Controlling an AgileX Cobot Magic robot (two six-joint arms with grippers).
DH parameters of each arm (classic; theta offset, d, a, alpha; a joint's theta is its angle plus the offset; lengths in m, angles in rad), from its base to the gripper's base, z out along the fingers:
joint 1: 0 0.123 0 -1.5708
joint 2: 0.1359 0 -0.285 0
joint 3: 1.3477 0 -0.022 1.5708
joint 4: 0 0.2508 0 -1.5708
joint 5: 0 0 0.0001 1.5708
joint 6: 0 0.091 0 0
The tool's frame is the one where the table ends.
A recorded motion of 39 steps. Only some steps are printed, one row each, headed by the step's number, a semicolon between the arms.
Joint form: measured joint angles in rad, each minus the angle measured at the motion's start. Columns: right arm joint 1, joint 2, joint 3, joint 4, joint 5, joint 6; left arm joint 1, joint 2, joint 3, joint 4, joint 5, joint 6.
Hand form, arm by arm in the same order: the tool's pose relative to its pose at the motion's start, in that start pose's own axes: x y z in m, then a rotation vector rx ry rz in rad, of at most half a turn. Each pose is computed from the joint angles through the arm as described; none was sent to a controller.
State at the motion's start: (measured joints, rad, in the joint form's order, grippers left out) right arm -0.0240 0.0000 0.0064 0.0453 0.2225 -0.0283; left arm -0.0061 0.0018 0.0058 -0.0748 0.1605 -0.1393
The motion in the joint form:
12: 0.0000 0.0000 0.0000 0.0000 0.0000 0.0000; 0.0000 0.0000 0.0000 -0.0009 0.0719 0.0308
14: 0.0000 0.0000 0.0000 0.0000 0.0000 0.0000; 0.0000 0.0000 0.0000 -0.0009 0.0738 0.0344
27: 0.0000 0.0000 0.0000 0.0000 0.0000 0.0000; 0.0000 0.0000 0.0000 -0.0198 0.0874 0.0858
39: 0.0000 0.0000 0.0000 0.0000 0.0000 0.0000; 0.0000 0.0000 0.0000 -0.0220 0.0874 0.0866
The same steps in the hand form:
12: 0.0000 0.0000 0.0000 0.0000 0.0000 0.0000; 0.0065 0.0009 -0.0002 -0.0087 0.0714 0.0299
14: 0.0000 0.0000 0.0000 0.0000 0.0000 0.0000; 0.0066 0.0009 -0.0003 -0.0088 0.0733 0.0335
27: 0.0000 0.0000 0.0000 0.0000 0.0000 0.0000; 0.0079 0.0007 -0.0004 -0.0044 0.0874 0.0664
39: 0.0000 0.0000 0.0000 0.0000 0.0000 0.0000; 0.0079 0.0006 -0.0004 -0.0039 0.0874 0.0650

